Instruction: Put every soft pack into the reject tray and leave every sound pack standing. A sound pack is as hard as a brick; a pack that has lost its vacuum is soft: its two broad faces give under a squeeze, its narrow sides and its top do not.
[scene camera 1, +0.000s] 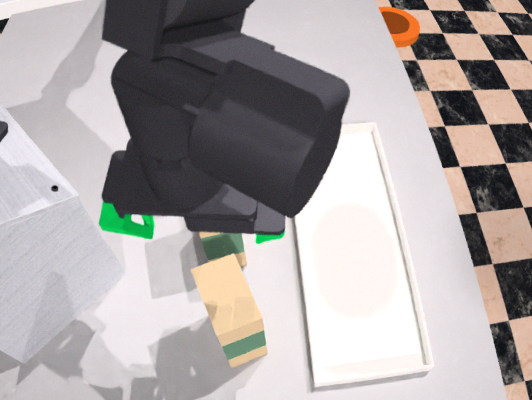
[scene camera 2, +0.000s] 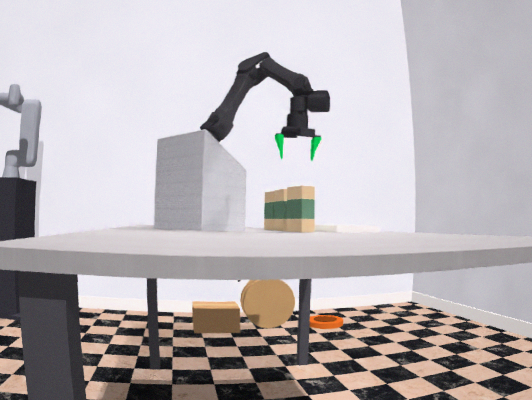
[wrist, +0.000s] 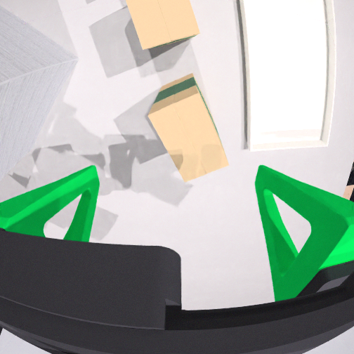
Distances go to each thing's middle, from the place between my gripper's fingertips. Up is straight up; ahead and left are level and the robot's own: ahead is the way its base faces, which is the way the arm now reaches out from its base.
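Picture the white reject tray (scene camera 1: 365, 320): my hand's 160 mm short of it and 120 mm to the right of it, and it's 220 mm above the tray.
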